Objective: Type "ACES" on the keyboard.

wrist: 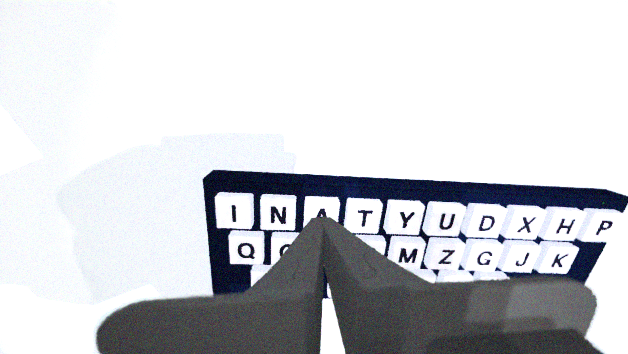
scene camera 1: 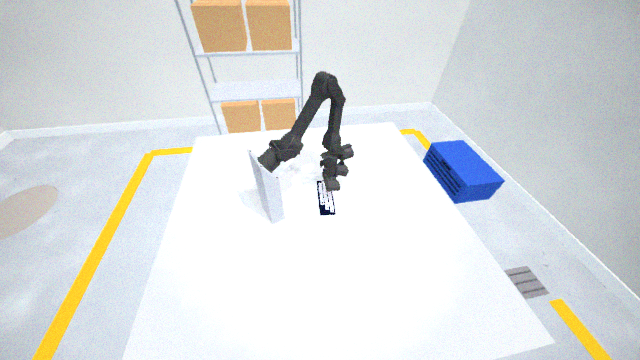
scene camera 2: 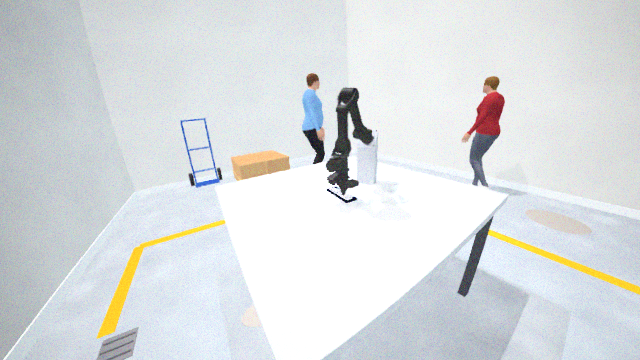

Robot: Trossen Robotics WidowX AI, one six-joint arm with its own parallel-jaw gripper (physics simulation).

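Pixels of known places: gripper, fingertip midpoint: (wrist: 320, 226) (scene camera 2: 343, 195); arm's base at its link origin: (scene camera 1: 264, 165) (scene camera 2: 367, 138).
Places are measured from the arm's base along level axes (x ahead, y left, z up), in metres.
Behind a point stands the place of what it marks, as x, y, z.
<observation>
The dark blue keyboard (scene camera 1: 327, 211) {0.237, 0.056, -0.270} (wrist: 400, 185) {0.237, 0.166, -0.271} (scene camera 2: 344, 199) {0.211, 0.228, -0.271} with white keys lies on the table. In the wrist view its top row reads I, N, A, T, Y, U, D, X, H, P. My gripper (wrist: 320, 226) {0.208, 0.195, -0.260} is shut and empty, and its joined tips overlap the lower part of the A key (wrist: 321, 204) {0.217, 0.198, -0.265}. Whether the tips touch that key cannot be told. In the second row Q, M, Z, G, J and K can be read. The fingers hide the middle of the second row and most of the bottom row, and the C, E and S keys cannot be made out.
A white upright panel (scene camera 1: 268, 192) {0.029, -0.057, -0.079} (scene camera 2: 367, 165) {0.009, 0.028, -0.159} stands on the table (scene camera 1: 320, 280) {0.278, -0.241, -0.283} (scene camera 2: 350, 260) {0.305, 0.649, -0.283} by the arm's base. A blue crate (scene camera 1: 465, 170), a shelf rack (scene camera 1: 250, 53) with cardboard boxes, a hand truck (scene camera 2: 199, 148) and two people (scene camera 2: 313, 110) (scene camera 2: 490, 115) are beyond the table.
</observation>
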